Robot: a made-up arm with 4 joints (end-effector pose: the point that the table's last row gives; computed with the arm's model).
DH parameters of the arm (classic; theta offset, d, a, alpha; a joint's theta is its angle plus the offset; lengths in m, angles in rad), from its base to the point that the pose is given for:
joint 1: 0 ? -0.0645 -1.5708
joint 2: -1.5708 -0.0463 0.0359 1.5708
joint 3: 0 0.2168 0.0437 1.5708
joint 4: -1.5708 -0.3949 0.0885 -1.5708
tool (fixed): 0 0.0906 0 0
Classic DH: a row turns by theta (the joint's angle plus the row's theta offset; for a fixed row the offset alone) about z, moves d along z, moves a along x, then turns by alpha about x.
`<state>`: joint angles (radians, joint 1 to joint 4).
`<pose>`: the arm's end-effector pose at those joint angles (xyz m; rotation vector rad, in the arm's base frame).
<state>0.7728 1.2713 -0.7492 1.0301</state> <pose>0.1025 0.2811 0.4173 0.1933 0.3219 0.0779</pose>
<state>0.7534 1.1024 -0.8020 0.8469</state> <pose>0.0910 0.2307 0.4530 0.3248 0.3835 0.0719</pose>
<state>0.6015 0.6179 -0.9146 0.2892</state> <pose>0.0125 0.0949 0.5068 0.6938 0.5330 0.1601</pose>
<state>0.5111 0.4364 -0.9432 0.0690</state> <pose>-0.0366 0.0621 0.5074 0.8023 0.5606 0.2327</pose>
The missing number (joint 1, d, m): 0.0536
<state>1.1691 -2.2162 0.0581 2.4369</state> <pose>-0.2805 0.2342 -0.2474 -0.8844 1.4592 0.8804</pose>
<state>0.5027 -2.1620 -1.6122 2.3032</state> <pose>-0.1468 -0.2080 -0.4703 -2.1079 0.8856 0.3925</pose>
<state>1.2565 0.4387 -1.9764 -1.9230</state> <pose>0.1212 -0.0712 0.5088 -0.5673 -2.2067 -1.6535</pose>
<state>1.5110 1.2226 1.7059 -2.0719</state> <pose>0.1490 -0.4599 0.1050 -2.6880 0.0193 -0.7372</pose>
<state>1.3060 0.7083 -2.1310 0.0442</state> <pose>0.3675 -0.0704 0.3653 1.2983 1.4616 0.0535</pose>
